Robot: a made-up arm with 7 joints.
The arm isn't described. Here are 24 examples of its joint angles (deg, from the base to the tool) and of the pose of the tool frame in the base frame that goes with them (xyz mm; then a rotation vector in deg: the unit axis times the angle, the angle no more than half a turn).
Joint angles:
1: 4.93 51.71 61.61 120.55 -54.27 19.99 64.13
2: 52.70 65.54 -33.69 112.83 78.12 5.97 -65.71
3: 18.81 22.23 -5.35 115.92 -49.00 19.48 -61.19
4: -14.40 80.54 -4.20 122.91 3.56 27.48 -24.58
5: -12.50 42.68 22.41 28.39 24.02 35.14 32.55
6: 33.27 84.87 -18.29 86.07 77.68 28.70 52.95
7: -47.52 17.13 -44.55 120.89 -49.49 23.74 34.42
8: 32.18 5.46 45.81 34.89 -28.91 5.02 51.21
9: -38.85 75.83 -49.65 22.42 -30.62 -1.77 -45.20
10: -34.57 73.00 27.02 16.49 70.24 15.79 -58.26
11: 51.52 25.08 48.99 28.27 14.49 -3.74 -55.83
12: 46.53 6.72 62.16 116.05 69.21 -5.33 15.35
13: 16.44 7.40 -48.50 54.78 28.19 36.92 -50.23
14: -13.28 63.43 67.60 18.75 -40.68 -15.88 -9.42
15: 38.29 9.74 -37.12 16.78 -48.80 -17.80 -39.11
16: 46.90 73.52 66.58 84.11 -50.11 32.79 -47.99
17: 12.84 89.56 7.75 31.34 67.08 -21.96 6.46
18: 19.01 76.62 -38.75 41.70 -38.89 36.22 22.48
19: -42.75 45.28 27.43 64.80 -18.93 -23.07 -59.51
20: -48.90 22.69 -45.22 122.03 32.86 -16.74 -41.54
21: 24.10 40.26 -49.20 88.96 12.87 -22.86 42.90
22: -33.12 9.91 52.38 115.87 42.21 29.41 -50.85
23: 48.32 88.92 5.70 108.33 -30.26 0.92 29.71
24: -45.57 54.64 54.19 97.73 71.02 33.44 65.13
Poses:
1: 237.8 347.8 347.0 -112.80 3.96 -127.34
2: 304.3 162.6 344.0 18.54 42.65 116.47
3: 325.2 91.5 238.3 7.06 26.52 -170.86
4: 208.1 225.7 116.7 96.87 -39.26 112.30
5: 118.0 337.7 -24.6 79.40 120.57 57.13
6: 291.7 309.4 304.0 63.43 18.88 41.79
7: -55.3 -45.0 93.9 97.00 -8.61 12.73
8: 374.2 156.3 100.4 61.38 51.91 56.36
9: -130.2 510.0 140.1 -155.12 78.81 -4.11
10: 45.6 518.3 124.8 -26.76 -63.99 -88.97
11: 400.5 328.7 250.3 19.12 -116.21 -123.72
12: 177.4 283.0 410.9 -76.40 -14.78 83.03
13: 195.5 -24.1 12.5 122.51 43.35 86.61
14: 123.0 507.4 97.5 -99.35 -29.98 -114.64
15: 290.1 87.4 -10.4 91.18 -46.91 102.36
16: 102.6 458.0 504.3 36.01 -19.07 -87.85
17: 223.5 502.8 318.5 28.30 17.82 155.01
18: 148.1 484.1 104.8 -136.21 -8.34 -35.26
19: 72.0 347.0 -7.6 -88.20 21.25 -146.13
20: -3.8 -24.6 155.4 48.91 85.62 62.44
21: 233.7 69.0 84.2 63.31 -38.33 22.40
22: 164.4 261.3 133.8 -31.59 -97.77 -138.43
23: 291.5 315.6 445.9 -85.26 78.23 -112.85
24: 162.1 321.0 189.0 49.67 36.01 36.06
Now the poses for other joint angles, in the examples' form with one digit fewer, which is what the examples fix.
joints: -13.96 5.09 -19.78 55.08 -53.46 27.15 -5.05
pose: 66 32 -75 145.7 -3.8 52.9
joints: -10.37 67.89 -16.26 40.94 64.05 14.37 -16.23
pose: 150 412 40 -101.2 -90.3 -115.4
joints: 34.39 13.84 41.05 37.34 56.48 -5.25 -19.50
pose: 374 277 168 -32.2 112.5 93.8
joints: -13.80 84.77 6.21 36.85 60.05 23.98 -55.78
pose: 175 501 171 -49.6 -51.7 -110.3
